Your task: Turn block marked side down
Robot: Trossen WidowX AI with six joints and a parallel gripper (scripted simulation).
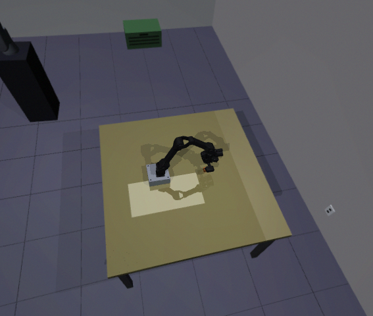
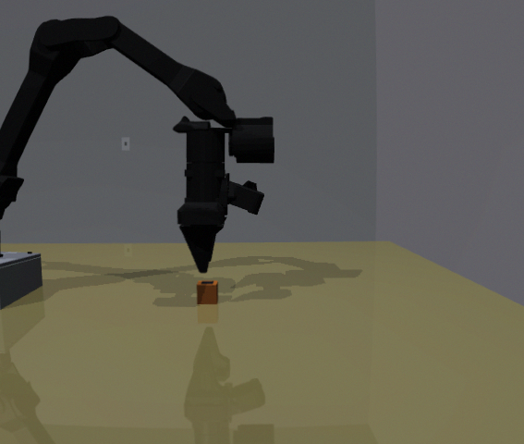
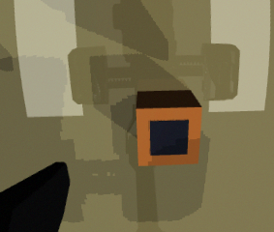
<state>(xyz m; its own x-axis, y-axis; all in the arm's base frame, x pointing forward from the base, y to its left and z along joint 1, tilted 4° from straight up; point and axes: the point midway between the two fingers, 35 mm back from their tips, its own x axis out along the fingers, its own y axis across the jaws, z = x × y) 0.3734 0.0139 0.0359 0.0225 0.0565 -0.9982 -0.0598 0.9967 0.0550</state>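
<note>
Now: gripper tip 3 cm above the block.
</note>
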